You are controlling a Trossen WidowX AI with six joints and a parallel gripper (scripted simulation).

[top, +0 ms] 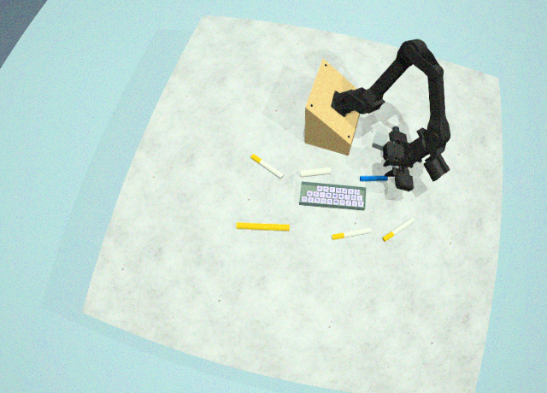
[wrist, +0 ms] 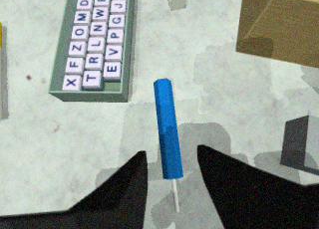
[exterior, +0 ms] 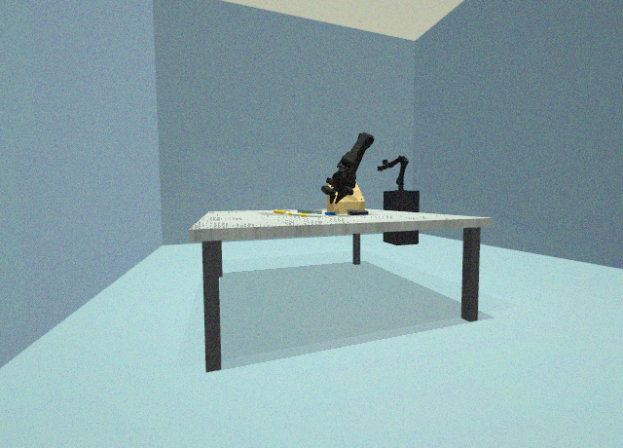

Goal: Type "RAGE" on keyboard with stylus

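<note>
Right now the blue stylus is 1 cm to the left of my gripper tip and 6 cm below it. Round my gripper tip: white cylinder (4 cm ahead, 21 cm to the right, 6 cm below); then dark cylinder (14 cm behind, 3 cm to the left, 5 cm below); then white stylus tip (1 cm behind, 4 cm to the left, 6 cm below).
</note>
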